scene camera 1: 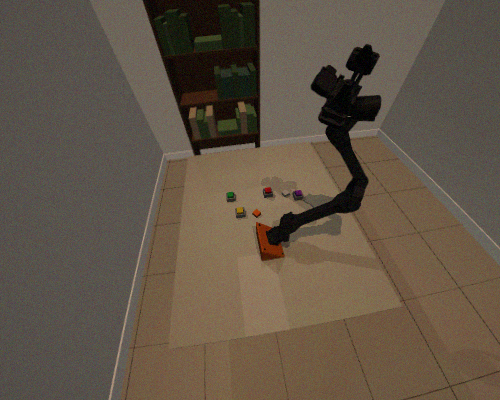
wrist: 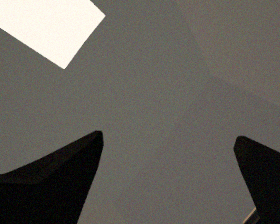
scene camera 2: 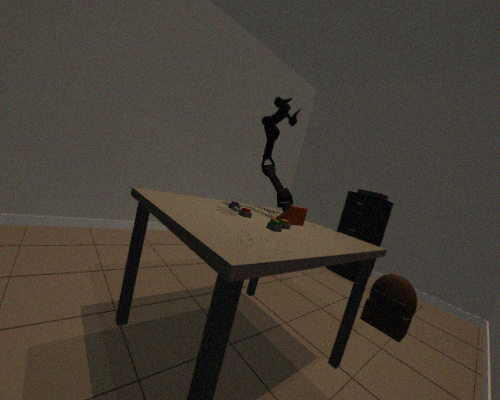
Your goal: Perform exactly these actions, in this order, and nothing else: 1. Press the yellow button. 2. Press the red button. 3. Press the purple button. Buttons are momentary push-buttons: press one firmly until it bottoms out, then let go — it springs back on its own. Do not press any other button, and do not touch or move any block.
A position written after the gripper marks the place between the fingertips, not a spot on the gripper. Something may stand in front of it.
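Note:
Gripper (scene camera 1: pixel 358 64), also (wrist: pixel 171 141). Gripper open, holding nothing.

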